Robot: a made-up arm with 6 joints.
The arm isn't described. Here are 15 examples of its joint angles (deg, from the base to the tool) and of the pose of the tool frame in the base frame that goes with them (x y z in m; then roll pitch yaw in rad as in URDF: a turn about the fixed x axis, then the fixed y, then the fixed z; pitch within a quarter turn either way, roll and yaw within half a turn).
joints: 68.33 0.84 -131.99 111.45 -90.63 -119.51
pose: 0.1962 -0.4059 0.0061 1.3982 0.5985 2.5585
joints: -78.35 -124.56 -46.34 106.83 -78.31 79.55
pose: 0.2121 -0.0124 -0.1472 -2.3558 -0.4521 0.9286
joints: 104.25 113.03 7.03 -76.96 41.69 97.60
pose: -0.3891 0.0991 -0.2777 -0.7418 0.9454 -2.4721
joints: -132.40 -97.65 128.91 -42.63 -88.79 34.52
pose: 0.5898 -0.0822 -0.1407 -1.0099 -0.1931 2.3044
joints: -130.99 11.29 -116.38 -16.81 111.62 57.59
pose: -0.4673 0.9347 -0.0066 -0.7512 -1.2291 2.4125
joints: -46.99 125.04 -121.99 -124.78 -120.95 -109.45
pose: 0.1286 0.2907 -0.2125 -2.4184 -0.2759 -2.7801
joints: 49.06 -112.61 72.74 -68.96 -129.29 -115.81
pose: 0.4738 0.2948 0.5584 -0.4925 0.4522 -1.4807
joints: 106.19 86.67 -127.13 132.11 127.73 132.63
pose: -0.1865 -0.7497 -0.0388 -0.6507 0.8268 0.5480
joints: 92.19 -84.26 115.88 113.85 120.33 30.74
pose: 0.2191 0.4283 -0.5825 -1.5871 0.5037 -2.0403
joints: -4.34 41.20 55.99 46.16 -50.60 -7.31
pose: -0.2652 -0.2664 0.2894 0.9587 0.2050 -0.1552
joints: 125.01 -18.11 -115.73 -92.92 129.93 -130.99
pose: -0.3005 -0.0747 -0.8419 -2.8047 -0.4647 2.0385
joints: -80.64 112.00 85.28 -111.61 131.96 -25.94
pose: -0.4189 -0.5870 0.3709 1.1132 -0.9254 1.5435
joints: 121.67 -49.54 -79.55 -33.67 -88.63 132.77
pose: 0.3830 0.1304 -0.6045 -1.7694 -1.0269 -2.1346
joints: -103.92 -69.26 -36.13 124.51 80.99 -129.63
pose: 0.4070 0.4706 -0.2534 2.5635 0.6521 -1.9695
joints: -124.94 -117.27 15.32 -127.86 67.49 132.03
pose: 0.1365 -0.2921 -0.3278 1.8453 0.5722 2.7038
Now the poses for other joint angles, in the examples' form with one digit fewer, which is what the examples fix.
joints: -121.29 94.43 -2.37 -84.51 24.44 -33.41
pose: -0.434 0.167 0.479 0.973 -0.552 1.698
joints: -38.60 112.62 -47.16 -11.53 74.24 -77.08
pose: -0.496 -0.035 0.746 0.070 -0.057 2.665
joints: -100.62 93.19 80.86 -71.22 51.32 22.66
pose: -0.278 -0.412 0.158 -0.275 -1.101 -2.287
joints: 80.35 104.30 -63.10 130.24 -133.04 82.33
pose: -0.129 -0.195 -0.430 -0.956 -0.971 2.046
